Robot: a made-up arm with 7 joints.
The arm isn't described. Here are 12 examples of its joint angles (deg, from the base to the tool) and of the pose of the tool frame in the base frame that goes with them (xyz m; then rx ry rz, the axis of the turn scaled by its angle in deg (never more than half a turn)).
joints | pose
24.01 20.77 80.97 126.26 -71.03 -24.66 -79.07 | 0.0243 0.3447 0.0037 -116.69 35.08 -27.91
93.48 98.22 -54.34 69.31 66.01 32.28 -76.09 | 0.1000 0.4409 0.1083 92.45 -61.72 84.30
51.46 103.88 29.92 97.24 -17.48 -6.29 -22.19 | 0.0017 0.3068 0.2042 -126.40 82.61 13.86
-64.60 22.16 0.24 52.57 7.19 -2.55 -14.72 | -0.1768 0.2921 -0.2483 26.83 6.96 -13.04
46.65 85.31 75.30 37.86 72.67 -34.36 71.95 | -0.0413 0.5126 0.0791 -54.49 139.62 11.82
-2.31 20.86 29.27 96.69 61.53 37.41 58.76 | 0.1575 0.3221 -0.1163 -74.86 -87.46 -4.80
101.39 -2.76 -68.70 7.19 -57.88 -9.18 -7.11 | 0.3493 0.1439 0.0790 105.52 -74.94 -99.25
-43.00 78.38 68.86 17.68 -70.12 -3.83 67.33 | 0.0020 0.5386 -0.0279 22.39 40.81 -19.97
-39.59 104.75 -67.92 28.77 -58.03 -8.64 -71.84 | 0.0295 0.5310 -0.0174 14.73 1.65 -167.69
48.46 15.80 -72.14 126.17 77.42 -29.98 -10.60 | 0.1058 0.0621 -0.0319 -110.42 -81.25 -12.96
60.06 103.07 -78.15 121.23 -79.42 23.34 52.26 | 0.1334 0.2934 -0.0389 97.03 21.74 -103.73
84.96 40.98 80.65 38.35 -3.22 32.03 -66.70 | 0.1680 0.4797 0.0041 9.41 -29.59 131.38
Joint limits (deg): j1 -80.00..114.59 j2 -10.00..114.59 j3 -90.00..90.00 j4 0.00..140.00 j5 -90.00..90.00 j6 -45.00..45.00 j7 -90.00..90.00
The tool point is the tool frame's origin. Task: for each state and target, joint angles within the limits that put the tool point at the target. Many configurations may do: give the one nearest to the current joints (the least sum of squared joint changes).
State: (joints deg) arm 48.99 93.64 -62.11 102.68 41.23 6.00 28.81
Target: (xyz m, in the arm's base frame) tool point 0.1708 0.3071 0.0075
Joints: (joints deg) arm 55.85 93.79 -54.86 108.47 41.23 6.00 28.81
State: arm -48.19 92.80 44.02 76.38 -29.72 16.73 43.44
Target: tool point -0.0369 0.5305 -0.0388
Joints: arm -68.88 68.99 73.91 26.22 -29.72 16.73 43.44
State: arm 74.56 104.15 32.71 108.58 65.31 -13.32 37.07
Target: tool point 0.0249 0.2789 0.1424
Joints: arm 57.37 71.33 32.07 122.69 65.31 -13.32 37.07
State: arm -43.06 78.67 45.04 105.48 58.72 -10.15 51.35
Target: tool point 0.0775 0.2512 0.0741
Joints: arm -22.87 71.23 69.69 138.98 58.72 -10.15 51.35
